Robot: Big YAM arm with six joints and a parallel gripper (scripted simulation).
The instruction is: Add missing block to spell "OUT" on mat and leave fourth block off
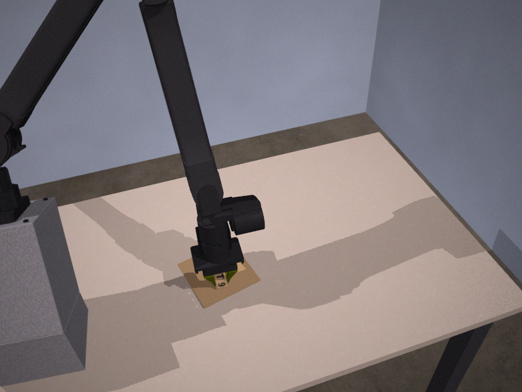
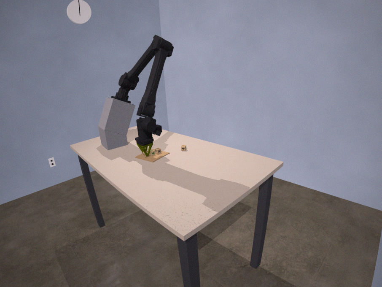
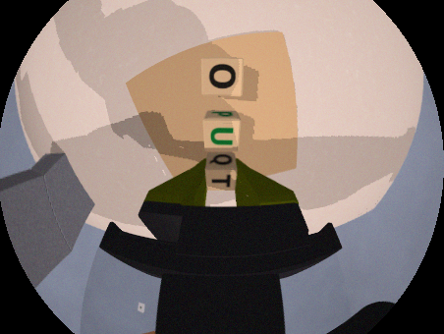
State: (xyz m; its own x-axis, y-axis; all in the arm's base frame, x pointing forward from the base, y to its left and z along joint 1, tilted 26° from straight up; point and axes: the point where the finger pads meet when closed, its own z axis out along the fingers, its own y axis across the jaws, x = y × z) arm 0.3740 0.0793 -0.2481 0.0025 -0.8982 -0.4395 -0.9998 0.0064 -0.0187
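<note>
Now: the T block right at my hand. The rest, counted from my hand: U block (40 mm to the left); then mat (40 mm to the left, 20 mm below).
</note>
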